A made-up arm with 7 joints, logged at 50 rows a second.
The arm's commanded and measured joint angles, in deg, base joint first. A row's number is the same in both.
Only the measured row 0 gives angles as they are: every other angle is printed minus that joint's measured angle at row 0.
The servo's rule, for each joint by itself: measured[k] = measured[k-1] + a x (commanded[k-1-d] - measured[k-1]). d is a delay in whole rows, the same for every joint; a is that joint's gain. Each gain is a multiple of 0.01, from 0.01 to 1. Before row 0 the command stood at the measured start. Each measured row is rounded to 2 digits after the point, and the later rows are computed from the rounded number. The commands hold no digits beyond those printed.
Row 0, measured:
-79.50, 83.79, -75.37, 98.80, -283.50, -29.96, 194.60
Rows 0 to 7, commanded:
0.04, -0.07, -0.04, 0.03, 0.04, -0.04, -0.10
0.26, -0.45, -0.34, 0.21, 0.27, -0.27, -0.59
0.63, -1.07, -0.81, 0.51, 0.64, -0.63, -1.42
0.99, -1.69, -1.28, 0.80, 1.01, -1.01, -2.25
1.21, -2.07, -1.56, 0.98, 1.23, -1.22, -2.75
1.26, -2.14, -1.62, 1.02, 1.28, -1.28, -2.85
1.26, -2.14, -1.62, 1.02, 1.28, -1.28, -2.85
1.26, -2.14, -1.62, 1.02, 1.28, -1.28, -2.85
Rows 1 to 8, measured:
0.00, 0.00, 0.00, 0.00, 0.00, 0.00, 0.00
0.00, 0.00, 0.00, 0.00, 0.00, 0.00, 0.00
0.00, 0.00, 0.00, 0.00, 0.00, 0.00, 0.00
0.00, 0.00, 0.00, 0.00, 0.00, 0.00, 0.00
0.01, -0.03, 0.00, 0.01, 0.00, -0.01, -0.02
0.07, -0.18, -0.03, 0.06, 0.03, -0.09, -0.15
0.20, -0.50, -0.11, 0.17, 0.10, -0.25, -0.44
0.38, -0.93, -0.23, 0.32, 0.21, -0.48, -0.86
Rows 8 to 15, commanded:
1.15, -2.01, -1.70, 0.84, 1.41, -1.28, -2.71
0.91, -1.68, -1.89, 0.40, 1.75, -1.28, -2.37
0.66, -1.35, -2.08, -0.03, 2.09, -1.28, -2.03
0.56, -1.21, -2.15, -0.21, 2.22, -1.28, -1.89
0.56, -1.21, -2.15, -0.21, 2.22, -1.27, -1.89
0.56, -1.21, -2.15, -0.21, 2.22, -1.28, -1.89
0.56, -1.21, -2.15, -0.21, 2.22, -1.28, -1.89
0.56, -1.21, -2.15, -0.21, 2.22, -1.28, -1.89
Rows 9 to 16, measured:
0.57, -1.34, -0.36, 0.48, 0.33, -0.70, -1.29
0.73, -1.63, -0.49, 0.61, 0.44, -0.87, -1.65
0.85, -1.81, -0.60, 0.71, 0.54, -0.99, -1.93
0.94, -1.93, -0.70, 0.78, 0.63, -1.08, -2.14
0.99, -1.96, -0.80, 0.79, 0.72, -1.14, -2.27
0.97, -1.86, -0.91, 0.70, 0.84, -1.18, -2.29
0.90, -1.68, -1.03, 0.52, 0.99, -1.21, -2.23
0.82, -1.51, -1.14, 0.34, 1.14, -1.23, -2.15

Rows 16 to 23, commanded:
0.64, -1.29, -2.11, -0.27, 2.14, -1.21, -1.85
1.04, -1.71, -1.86, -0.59, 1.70, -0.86, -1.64
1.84, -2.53, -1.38, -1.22, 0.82, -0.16, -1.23
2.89, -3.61, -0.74, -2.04, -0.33, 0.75, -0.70
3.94, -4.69, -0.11, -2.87, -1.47, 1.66, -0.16
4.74, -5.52, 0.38, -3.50, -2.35, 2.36, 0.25
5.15, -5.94, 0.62, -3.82, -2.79, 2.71, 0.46
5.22, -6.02, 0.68, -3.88, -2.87, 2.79, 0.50
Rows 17 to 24, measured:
0.76, -1.40, -1.24, 0.21, 1.27, -1.24, -2.09
0.71, -1.33, -1.33, 0.11, 1.38, -1.25, -2.04
0.68, -1.29, -1.41, 0.03, 1.48, -1.26, -2.01
0.65, -1.26, -1.48, -0.03, 1.57, -1.27, -1.98
0.65, -1.27, -1.54, -0.09, 1.64, -1.25, -1.95
0.74, -1.43, -1.57, -0.21, 1.65, -1.13, -1.88
0.99, -1.83, -1.55, -0.45, 1.55, -0.84, -1.73
1.43, -2.47, -1.47, -0.83, 1.32, -0.36, -1.49

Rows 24 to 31, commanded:
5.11, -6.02, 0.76, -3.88, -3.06, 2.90, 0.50
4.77, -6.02, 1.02, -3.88, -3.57, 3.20, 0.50
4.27, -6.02, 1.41, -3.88, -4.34, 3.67, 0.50
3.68, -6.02, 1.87, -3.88, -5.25, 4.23, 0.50
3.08, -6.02, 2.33, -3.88, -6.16, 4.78, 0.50
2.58, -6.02, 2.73, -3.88, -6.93, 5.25, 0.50
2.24, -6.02, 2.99, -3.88, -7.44, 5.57, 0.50
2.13, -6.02, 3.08, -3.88, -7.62, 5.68, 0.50
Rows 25 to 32, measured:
2.01, -3.27, -1.33, -1.32, 0.99, 0.25, -1.18
2.64, -4.08, -1.16, -1.84, 0.59, 0.88, -0.85
3.22, -4.75, -0.98, -2.32, 0.18, 1.43, -0.55
3.68, -5.21, -0.81, -2.69, -0.19, 1.84, -0.31
4.01, -5.50, -0.65, -2.98, -0.53, 2.16, -0.12
4.18, -5.69, -0.48, -3.20, -0.89, 2.47, 0.02
4.20, -5.81, -0.29, -3.36, -1.30, 2.83, 0.13
4.08, -5.89, -0.07, -3.48, -1.77, 3.25, 0.22

